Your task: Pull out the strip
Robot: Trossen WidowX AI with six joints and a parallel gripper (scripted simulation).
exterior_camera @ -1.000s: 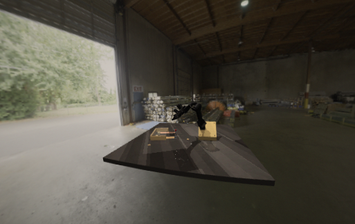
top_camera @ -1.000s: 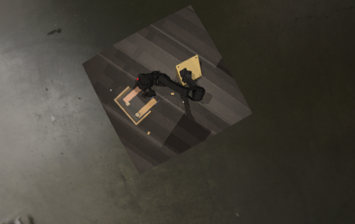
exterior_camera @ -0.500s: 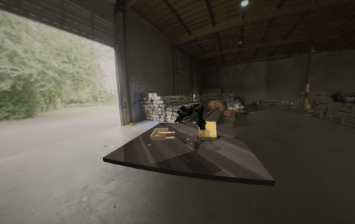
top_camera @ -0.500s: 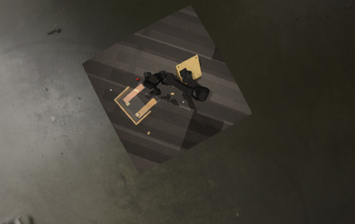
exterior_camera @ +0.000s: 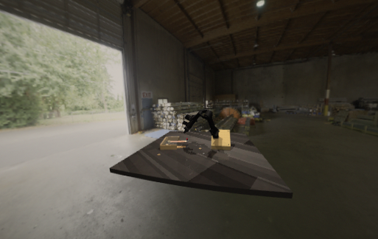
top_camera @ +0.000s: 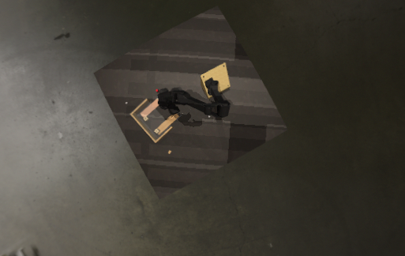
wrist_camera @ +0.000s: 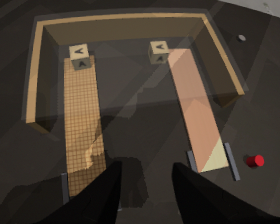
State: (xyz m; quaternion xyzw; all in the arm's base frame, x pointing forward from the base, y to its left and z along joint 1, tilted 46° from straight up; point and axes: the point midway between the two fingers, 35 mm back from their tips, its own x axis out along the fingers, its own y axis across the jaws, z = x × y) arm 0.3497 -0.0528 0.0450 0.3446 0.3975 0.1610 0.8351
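Now: the tan gridded strip 15 cm below my gripper tip, 9 cm ahead of it and 8 cm to the left of it. Round my gripper tip: red dot 20 cm to the right, 15 cm below, 2 cm ahead.
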